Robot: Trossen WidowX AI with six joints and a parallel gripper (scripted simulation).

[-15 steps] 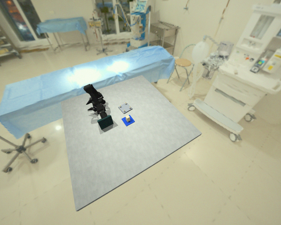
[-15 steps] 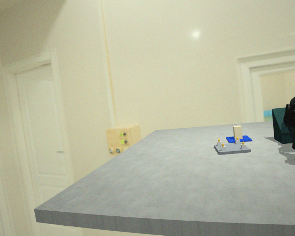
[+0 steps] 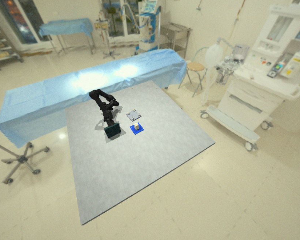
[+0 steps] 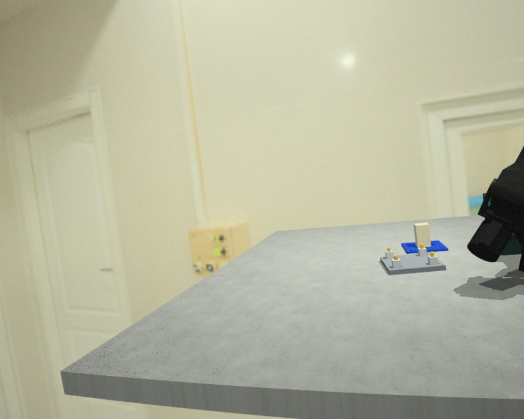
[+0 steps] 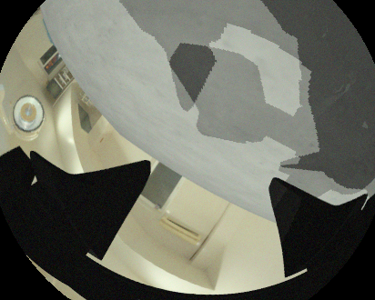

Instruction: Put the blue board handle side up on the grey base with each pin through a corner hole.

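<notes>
Now: gripper tip 30 cm short of the blue board, 38 cm to the left of it and 1 cm above it. Also, from my gripper tip: grey base: 34 cm ahead, 19 cm to the right, 3 cm below.
</notes>
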